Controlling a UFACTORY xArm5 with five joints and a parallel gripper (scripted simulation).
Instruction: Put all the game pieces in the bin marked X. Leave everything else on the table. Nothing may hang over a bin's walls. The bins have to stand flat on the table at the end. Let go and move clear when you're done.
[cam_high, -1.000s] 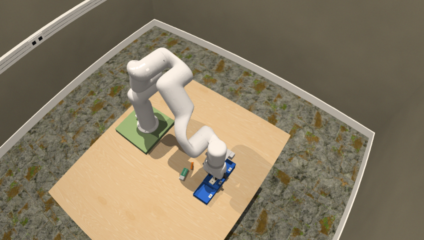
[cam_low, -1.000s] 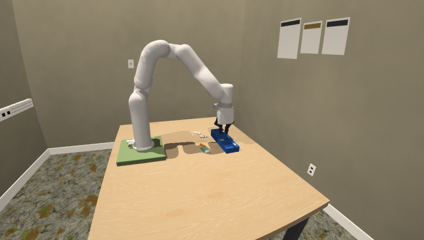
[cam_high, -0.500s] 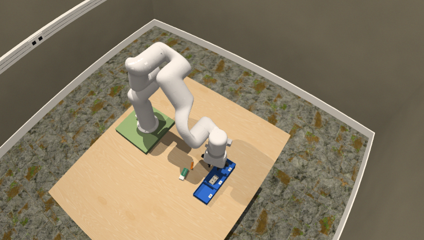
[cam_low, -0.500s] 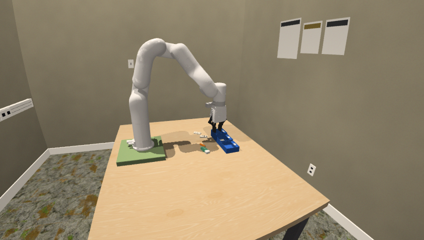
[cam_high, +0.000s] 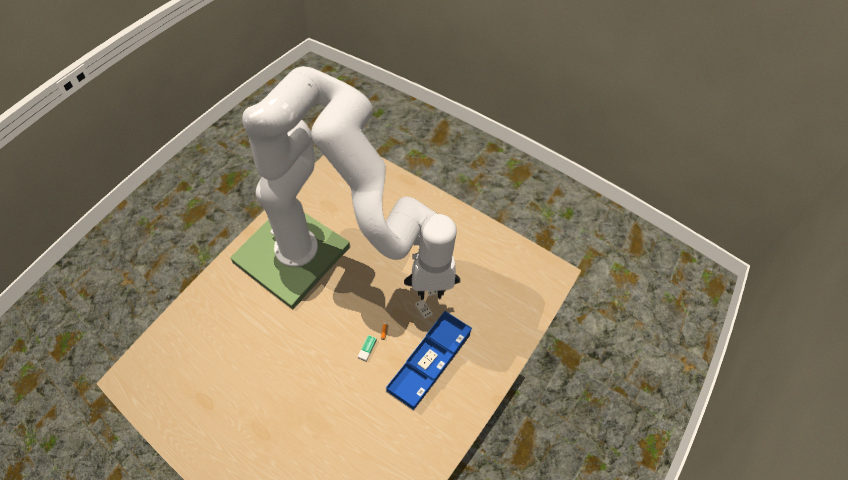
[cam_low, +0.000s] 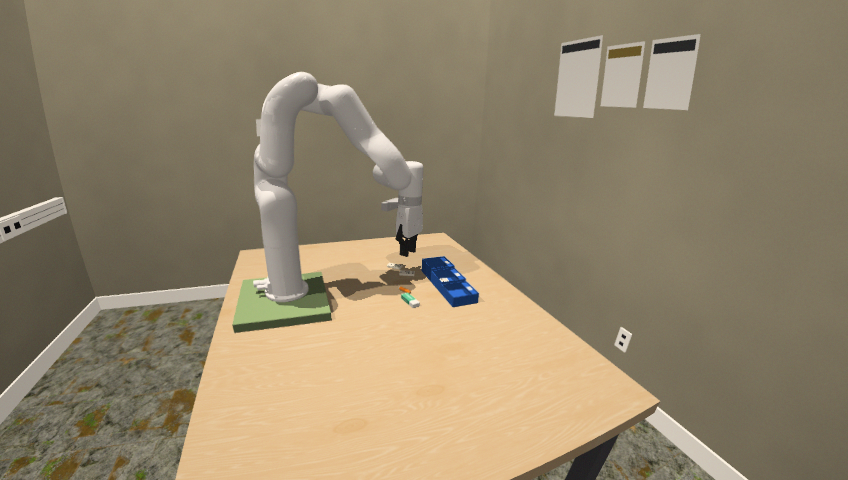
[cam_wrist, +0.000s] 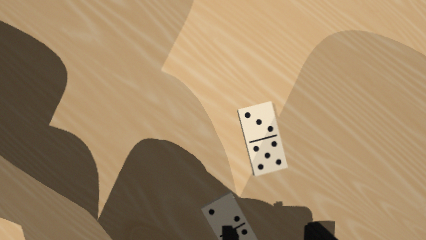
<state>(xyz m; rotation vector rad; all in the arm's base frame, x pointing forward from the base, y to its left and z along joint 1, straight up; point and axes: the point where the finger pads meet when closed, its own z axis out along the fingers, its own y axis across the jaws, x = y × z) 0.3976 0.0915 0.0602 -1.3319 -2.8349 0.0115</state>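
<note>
Now: the bin 130 mm to the right of my hand, 90 mm ahead of it and 60 mm below it. Also, from my hand: orange battery (130 mm to the right, 80 mm below, 50 mm behind); green-and-white item (200 mm to the right, 80 mm below, 50 mm behind).
</note>
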